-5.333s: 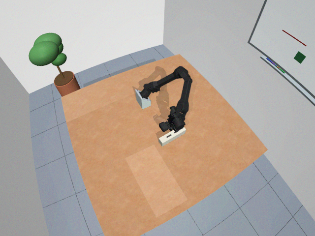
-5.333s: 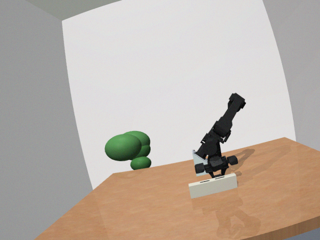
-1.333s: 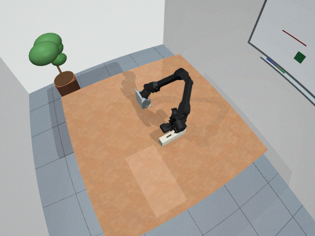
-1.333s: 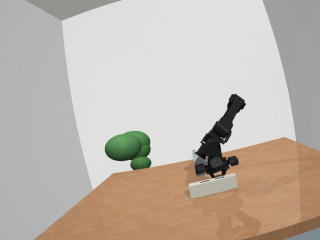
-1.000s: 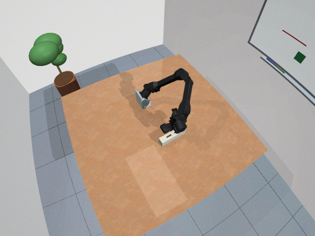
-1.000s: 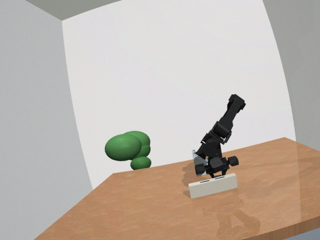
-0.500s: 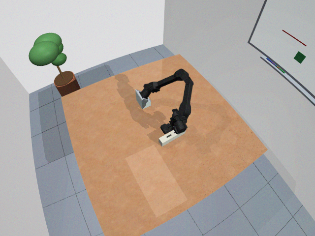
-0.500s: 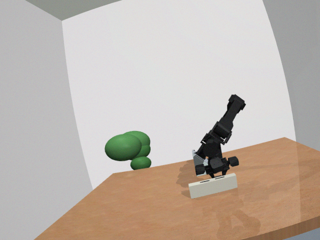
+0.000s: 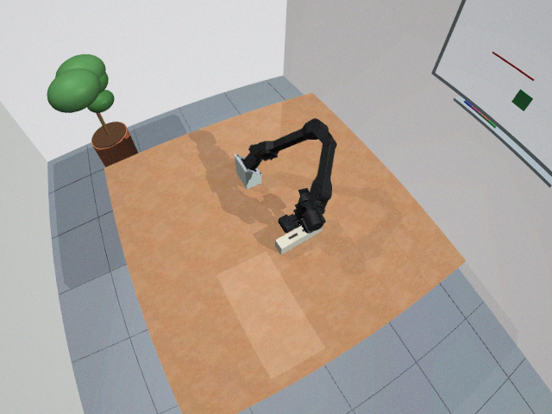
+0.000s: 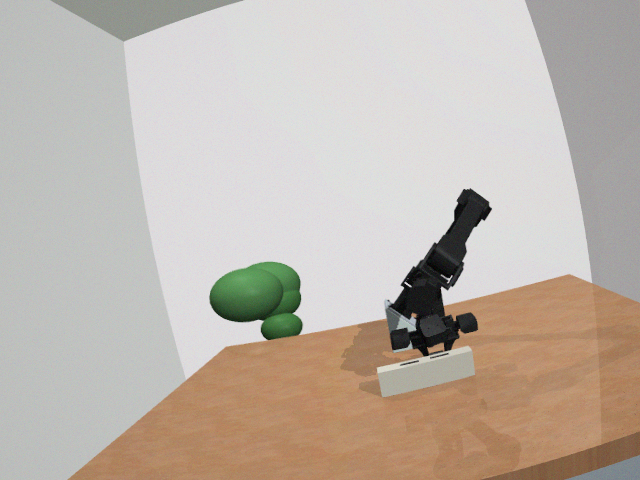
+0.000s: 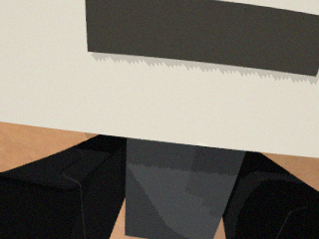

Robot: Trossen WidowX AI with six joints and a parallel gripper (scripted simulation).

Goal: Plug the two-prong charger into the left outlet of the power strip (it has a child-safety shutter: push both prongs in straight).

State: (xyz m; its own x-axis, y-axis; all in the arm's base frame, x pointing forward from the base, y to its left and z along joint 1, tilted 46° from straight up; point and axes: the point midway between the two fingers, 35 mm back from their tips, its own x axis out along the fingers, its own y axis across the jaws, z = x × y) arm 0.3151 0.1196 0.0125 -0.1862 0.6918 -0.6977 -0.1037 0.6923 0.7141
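Now: the dark charger 20 mm ahead of my gripper tip and 10 mm above it.
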